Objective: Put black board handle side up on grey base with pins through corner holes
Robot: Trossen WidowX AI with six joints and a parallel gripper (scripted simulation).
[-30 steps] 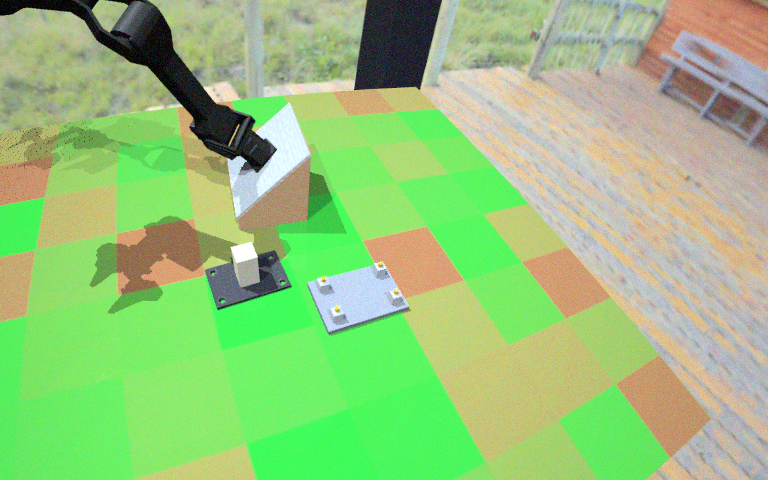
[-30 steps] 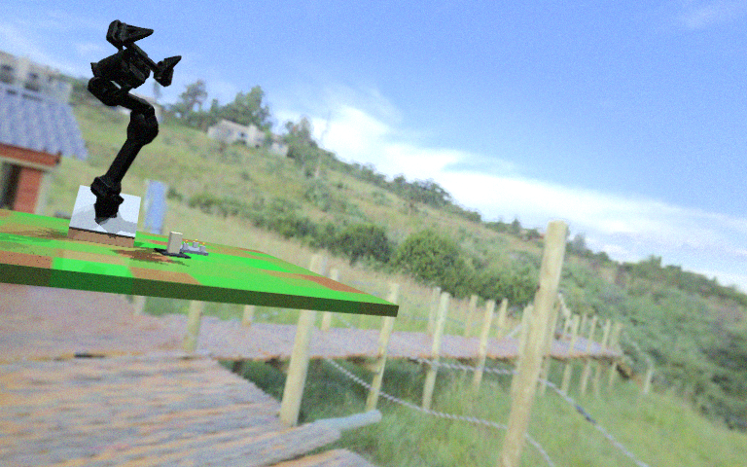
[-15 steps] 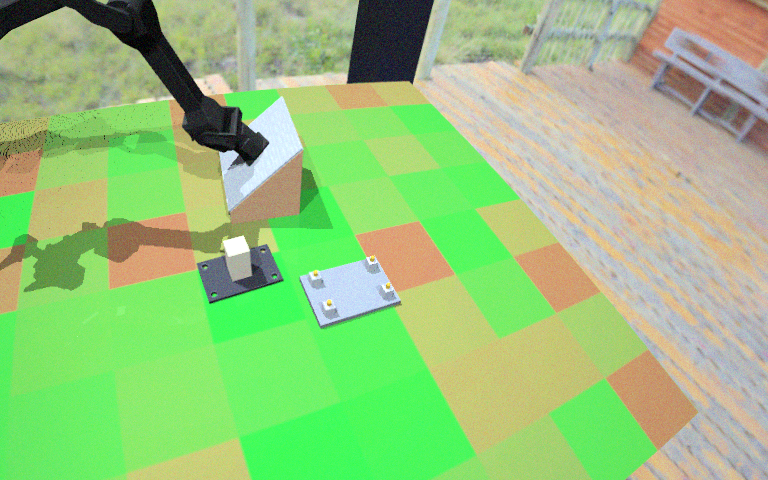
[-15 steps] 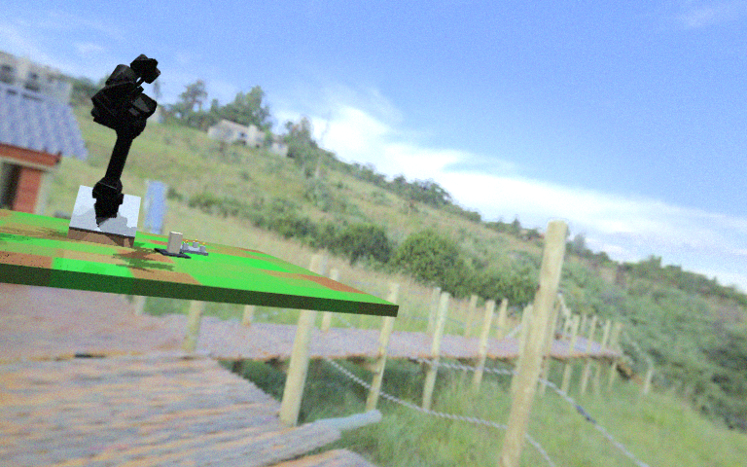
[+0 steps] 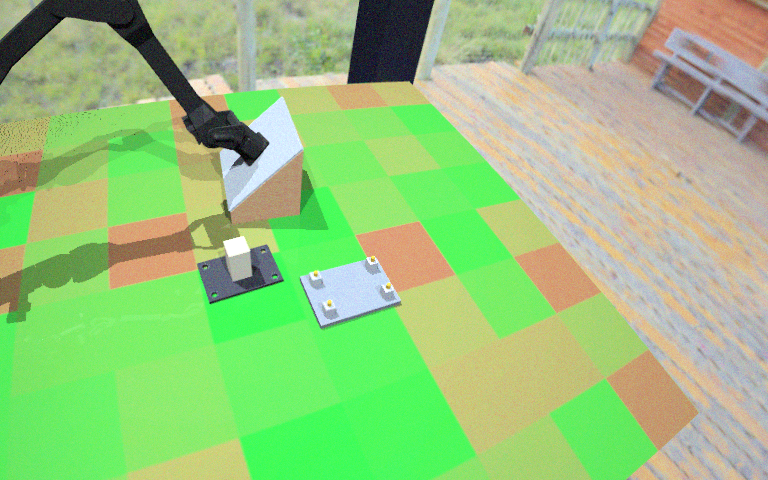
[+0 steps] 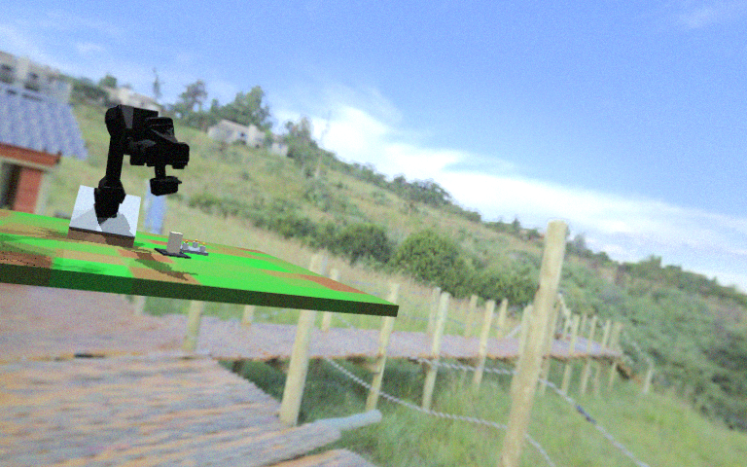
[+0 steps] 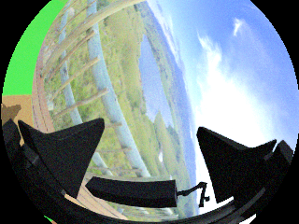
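Now: gripper tip 570 mm to the right of the flat black board, 260 mm above it and 230 mm short of it. The rest, counted from my gripper tip: grey base: 740 mm to the left, 360 mm ahead, 280 mm below.
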